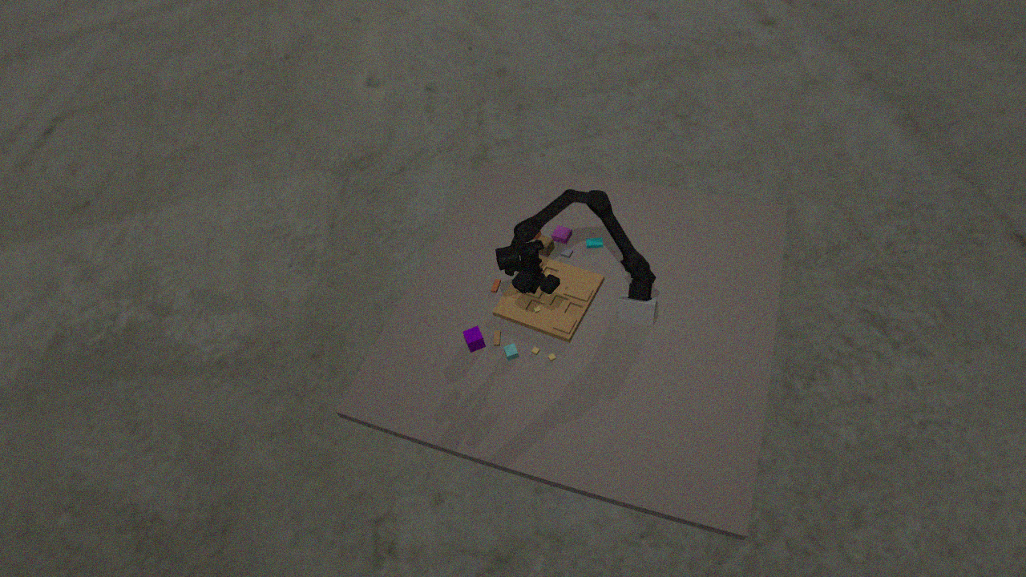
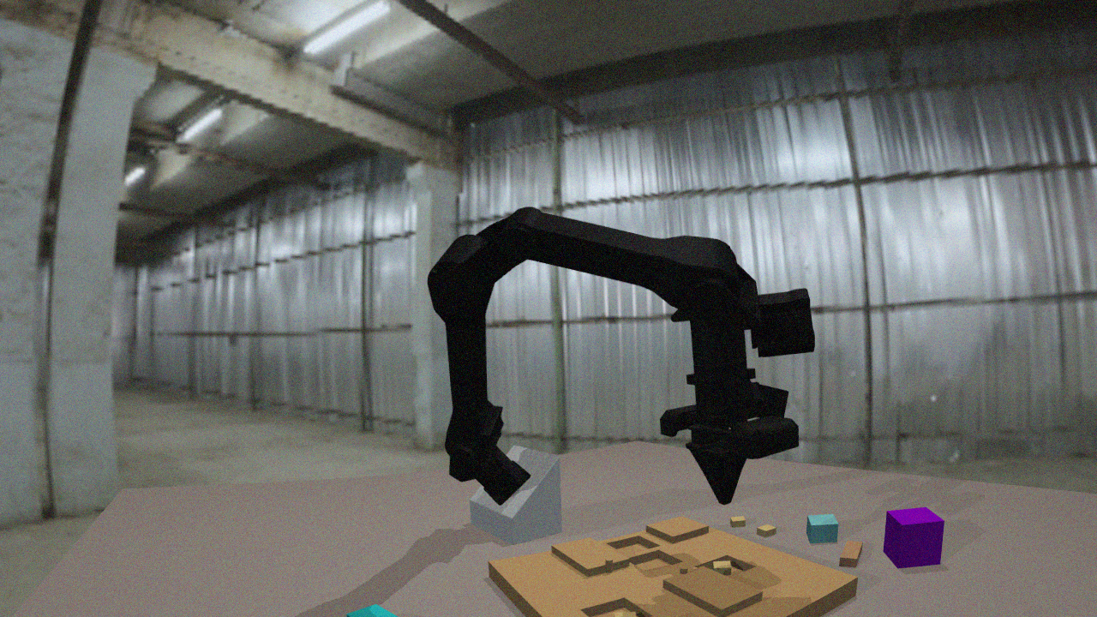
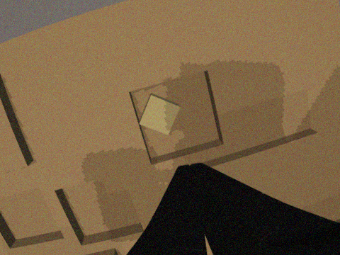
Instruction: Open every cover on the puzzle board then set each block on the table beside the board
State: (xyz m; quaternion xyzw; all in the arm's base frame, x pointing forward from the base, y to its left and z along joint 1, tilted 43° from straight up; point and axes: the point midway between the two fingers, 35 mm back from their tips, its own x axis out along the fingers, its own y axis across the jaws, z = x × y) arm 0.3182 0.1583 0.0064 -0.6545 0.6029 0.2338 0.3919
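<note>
My gripper tip is 270 mm to the left of the brown block, 90 mm short of it and 70 mm above it. The rest, counted from my gripper tip: purple cube (200 mm to the left, 140 mm ahead, 70 mm below); then orange piece (160 mm to the left, 90 mm below, 80 mm ahead); then light blue block (190 mm to the left, 90 mm below).
</note>
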